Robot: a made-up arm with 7 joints.
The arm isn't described. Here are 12 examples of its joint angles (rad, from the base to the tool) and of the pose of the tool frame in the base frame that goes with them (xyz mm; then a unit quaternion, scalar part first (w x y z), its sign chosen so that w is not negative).
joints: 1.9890 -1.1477 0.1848 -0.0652 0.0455 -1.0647 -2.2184
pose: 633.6 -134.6 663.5 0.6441 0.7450 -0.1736 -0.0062
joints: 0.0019 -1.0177 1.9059 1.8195 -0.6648 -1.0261 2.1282
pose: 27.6 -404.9 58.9 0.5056 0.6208 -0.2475 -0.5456
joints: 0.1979 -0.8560 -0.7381 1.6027 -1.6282 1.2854 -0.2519
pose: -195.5 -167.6 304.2 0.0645 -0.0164 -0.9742 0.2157
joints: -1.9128 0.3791 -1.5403 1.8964 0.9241 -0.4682 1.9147
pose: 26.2 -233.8 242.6 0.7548 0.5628 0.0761 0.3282
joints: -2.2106 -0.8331 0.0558 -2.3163 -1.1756 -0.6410 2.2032
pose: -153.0 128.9 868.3 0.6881 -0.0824 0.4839 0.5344
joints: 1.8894 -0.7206 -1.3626 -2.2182 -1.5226 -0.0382 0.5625
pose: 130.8 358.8 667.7 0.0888 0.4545 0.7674 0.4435
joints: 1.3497 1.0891 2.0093 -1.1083 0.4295 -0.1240 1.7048
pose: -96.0 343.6 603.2 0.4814 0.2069 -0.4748 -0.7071
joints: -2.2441 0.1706 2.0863 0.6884 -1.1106 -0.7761 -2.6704
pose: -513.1 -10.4 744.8 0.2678 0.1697 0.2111 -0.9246
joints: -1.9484 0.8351 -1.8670 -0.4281 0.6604 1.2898 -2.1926
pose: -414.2 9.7 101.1 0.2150 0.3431 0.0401 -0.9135
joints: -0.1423 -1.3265 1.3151 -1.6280 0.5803 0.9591 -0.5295
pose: -332.6 -644.8 -92.7 0.5945 0.5180 -0.2763 -0.5495
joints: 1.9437 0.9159 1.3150 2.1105 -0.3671 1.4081 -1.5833
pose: 104.1 -173.5 499.5 0.2462 0.4478 -0.8595 -0.0064
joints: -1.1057 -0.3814 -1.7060 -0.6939 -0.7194 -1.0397 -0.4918
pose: 134.5 276.1 376.7 0.8051 -0.2883 0.1435 0.4981
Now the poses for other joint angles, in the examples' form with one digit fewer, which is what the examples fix.
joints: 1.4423 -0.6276 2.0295 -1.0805 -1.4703 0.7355 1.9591
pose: 707 -8 570 0.450 -0.660 0.547 0.251
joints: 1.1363 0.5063 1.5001 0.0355 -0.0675 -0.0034 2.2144
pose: 12 157 415 0.594 0.558 -0.049 -0.578
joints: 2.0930 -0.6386 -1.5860 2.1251 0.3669 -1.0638 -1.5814
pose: 145 -132 1038 0.463 -0.643 0.268 -0.548
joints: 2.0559 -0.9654 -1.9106 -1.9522 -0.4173 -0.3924 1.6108
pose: -79 71 1096 0.801 -0.237 -0.377 -0.401
